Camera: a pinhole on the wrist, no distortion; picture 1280 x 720 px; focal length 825.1 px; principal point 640.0 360.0 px. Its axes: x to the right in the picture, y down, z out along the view. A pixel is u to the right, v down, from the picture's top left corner.
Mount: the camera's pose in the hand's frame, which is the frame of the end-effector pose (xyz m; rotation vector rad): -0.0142 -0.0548 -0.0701 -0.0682 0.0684 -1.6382
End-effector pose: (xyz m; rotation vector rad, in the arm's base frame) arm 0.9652 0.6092 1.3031 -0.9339 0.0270 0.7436
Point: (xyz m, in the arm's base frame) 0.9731 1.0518 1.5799
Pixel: 604.3 545.9
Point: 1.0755 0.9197 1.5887
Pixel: 802.5 627.0
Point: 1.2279 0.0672 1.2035
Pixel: behind the camera
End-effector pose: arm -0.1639 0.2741 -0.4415 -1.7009 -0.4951 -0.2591
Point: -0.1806 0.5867 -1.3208
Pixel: outside the picture
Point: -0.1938 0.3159 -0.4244
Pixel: 486.0 299.1
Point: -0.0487 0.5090 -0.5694
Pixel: 131.6 518.4
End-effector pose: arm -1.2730 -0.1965 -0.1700 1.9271 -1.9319 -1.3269
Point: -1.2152 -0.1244 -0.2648
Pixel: 1050.1 236.1
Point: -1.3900 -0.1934 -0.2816
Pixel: 343.7 601.2
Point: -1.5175 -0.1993 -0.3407
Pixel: 288.3 624.5
